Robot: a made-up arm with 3 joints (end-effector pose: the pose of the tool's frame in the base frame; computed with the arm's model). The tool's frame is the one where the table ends.
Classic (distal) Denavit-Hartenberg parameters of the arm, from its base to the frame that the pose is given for. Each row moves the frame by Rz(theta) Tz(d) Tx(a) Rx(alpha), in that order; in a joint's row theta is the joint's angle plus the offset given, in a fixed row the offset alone. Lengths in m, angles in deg.
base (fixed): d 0.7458; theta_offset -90; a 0.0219; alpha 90
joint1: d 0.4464; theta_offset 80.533; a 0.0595; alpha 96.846
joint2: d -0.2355; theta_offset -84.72; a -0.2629; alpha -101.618
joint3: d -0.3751; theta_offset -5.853; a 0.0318; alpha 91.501
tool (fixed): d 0.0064; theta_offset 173.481; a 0; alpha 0
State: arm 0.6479 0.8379 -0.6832
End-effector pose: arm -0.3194 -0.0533 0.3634 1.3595 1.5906 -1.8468
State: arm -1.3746 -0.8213 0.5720
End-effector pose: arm -0.8823 0.0433 0.8612 -1.1294 2.2823 -0.1334
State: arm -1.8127 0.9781 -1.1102
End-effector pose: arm -0.2700 0.2306 1.0188 -0.7487 -1.5534 -1.0025
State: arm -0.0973 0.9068 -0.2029
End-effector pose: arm -0.2854 0.2243 0.4652 1.1936 2.0650 -1.4694
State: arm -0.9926 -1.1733 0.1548
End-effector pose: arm -0.8939 -0.0638 0.8763 1.7836 -2.4402 0.8293
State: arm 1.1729 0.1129 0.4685
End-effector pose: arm -0.6160 -0.2386 0.4363 -0.6113 0.4773 -2.8550
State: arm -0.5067 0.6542 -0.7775
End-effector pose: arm -0.3987 0.3195 0.5392 -1.2564 -2.3380 0.7437
